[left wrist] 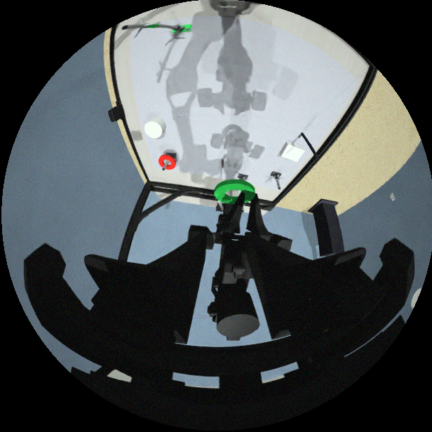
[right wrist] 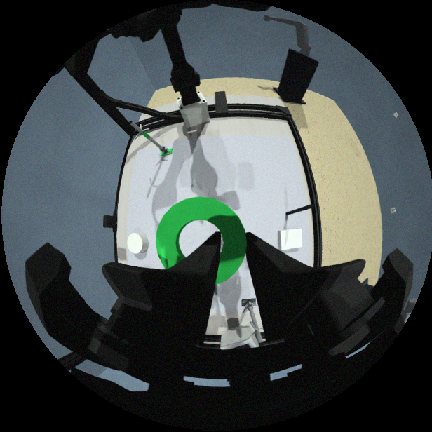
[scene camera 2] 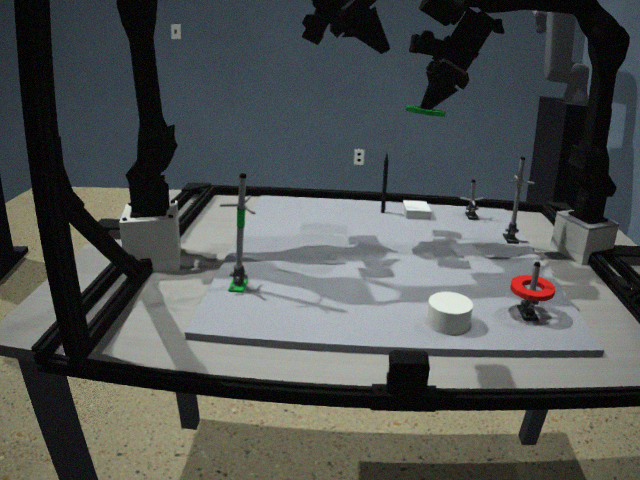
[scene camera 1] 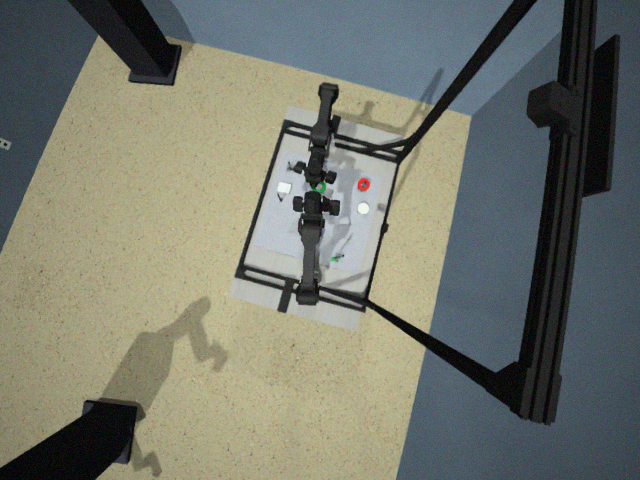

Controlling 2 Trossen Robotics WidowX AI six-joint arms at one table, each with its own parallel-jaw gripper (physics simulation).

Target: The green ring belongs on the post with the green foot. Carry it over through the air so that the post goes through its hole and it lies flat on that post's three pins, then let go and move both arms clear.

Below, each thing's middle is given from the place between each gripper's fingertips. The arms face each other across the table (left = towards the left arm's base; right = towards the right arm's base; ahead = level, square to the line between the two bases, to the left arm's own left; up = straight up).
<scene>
The green ring point(right wrist: 178, 215) lies 30 mm behind my right hand and 10 mm above it. Round my right hand: red ring point(scene camera 2: 517, 283) (280 mm behind, 120 mm to the right, 210 mm below); green-footed post point(scene camera 2: 238, 268) (170 mm behind, 320 mm to the left, 160 mm below).
My left hand is 10 mm short of the green ring, 80 mm to the left of it and 100 mm above it. Round my left hand: red ring (250 mm behind, 200 mm to the right, 320 mm below); then green-footed post (140 mm behind, 240 mm to the left, 260 mm below).
</scene>
